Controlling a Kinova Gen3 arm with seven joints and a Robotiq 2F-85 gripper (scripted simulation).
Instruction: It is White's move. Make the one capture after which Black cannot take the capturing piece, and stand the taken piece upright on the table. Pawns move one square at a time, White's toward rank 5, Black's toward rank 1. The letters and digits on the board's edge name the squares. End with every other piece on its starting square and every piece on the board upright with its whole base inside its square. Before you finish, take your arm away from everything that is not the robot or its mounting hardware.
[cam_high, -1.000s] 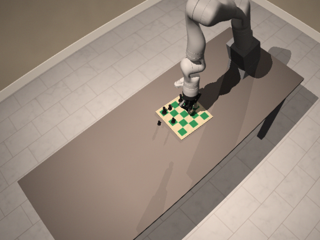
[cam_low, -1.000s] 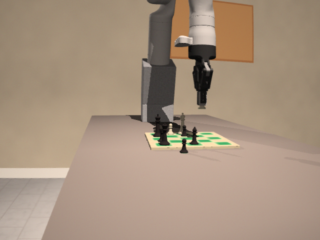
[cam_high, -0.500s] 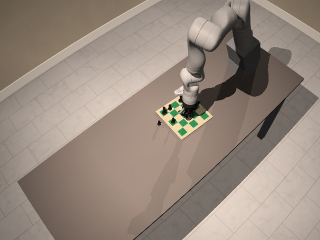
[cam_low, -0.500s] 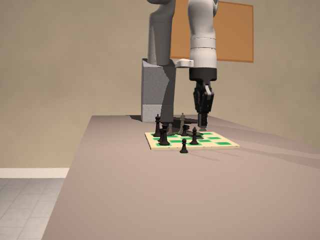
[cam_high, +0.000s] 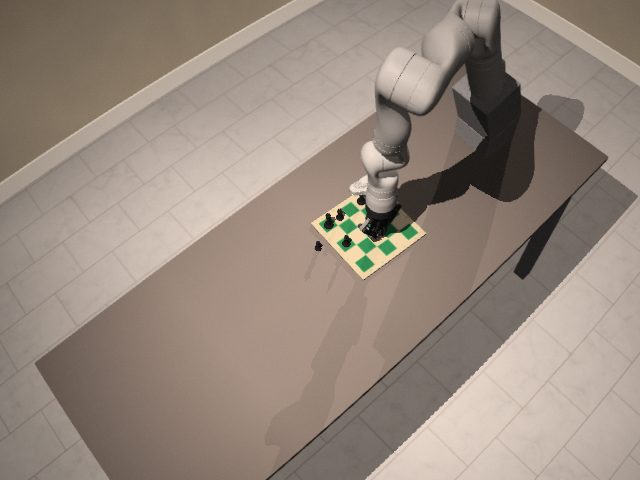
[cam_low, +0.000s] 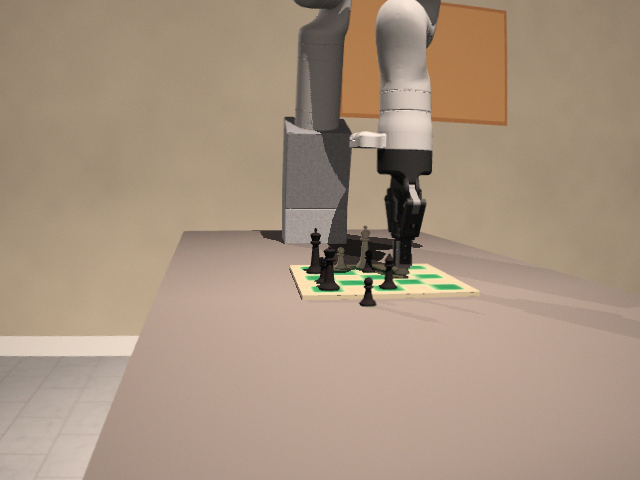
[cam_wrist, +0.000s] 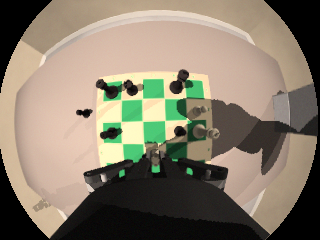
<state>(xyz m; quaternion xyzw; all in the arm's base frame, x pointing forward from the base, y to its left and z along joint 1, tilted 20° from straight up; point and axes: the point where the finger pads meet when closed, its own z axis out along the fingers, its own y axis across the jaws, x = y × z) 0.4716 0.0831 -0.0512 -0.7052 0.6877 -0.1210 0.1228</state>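
Right now the white rook is 1 cm below my hand. The rest, counted from my hand: white pawn: 8 cm to the right, 8 cm behind, 2 cm below; board: 4 cm to the right, 4 cm below; white king: 8 cm behind, 4 cm to the right.
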